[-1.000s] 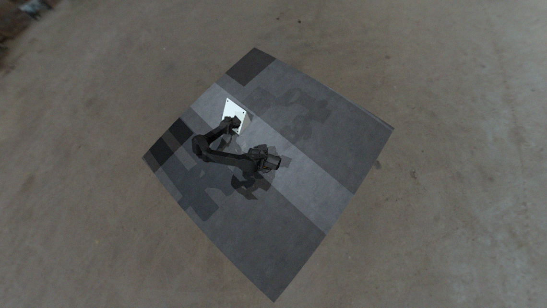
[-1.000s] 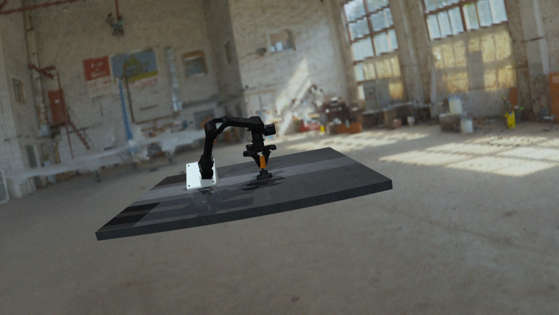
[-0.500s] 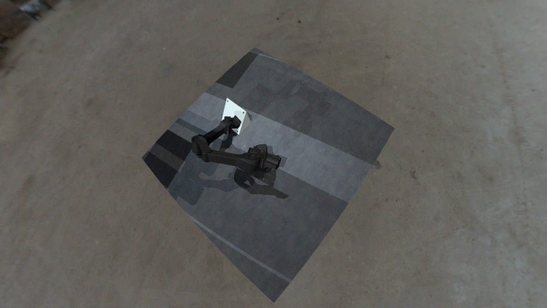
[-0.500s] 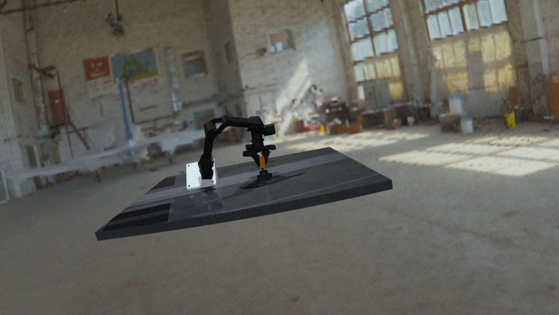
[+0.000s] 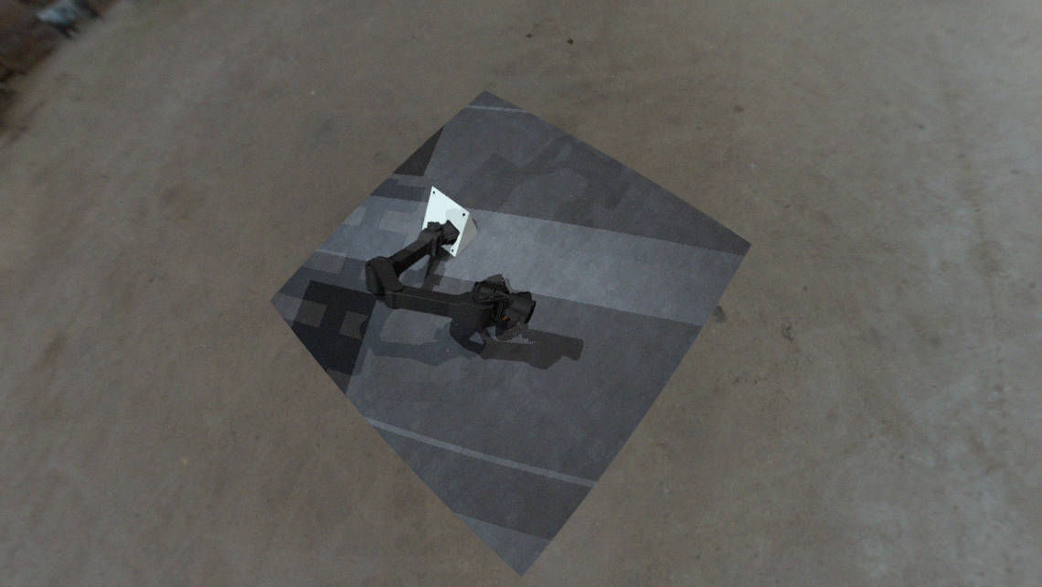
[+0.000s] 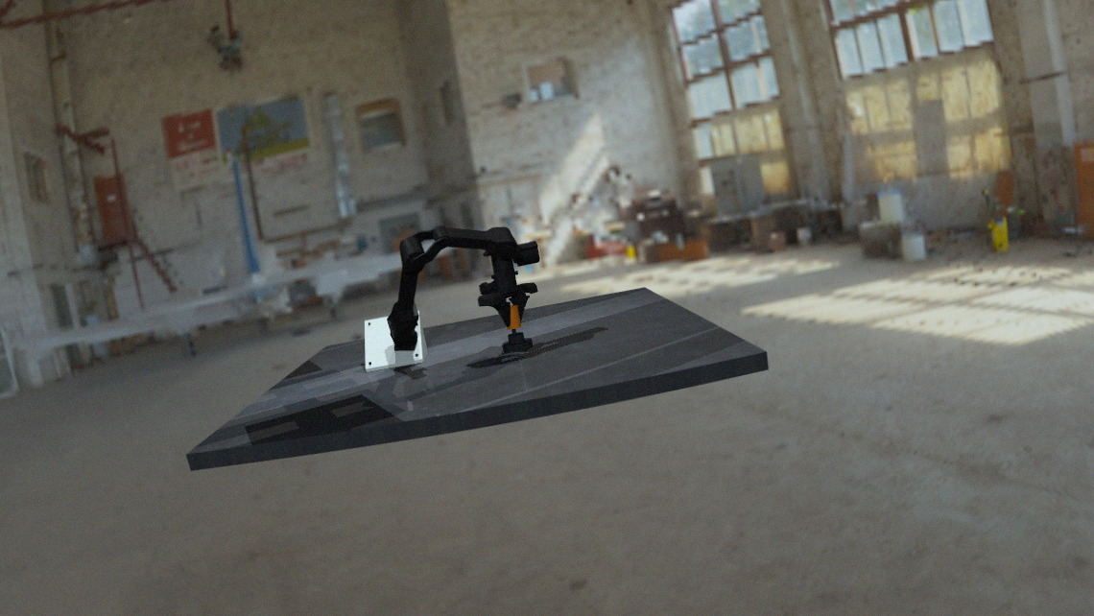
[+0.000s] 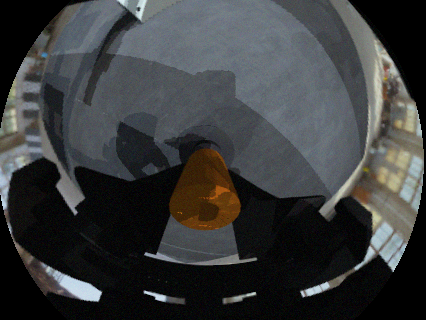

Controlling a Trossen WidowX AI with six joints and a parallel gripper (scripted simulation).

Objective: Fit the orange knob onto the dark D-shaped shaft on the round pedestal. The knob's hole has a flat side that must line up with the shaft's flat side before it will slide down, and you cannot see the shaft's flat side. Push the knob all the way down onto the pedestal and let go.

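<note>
The orange knob lies 2 cm above my gripper tip. Round my gripper tip: dark round pedestal: 4 cm below.
</note>
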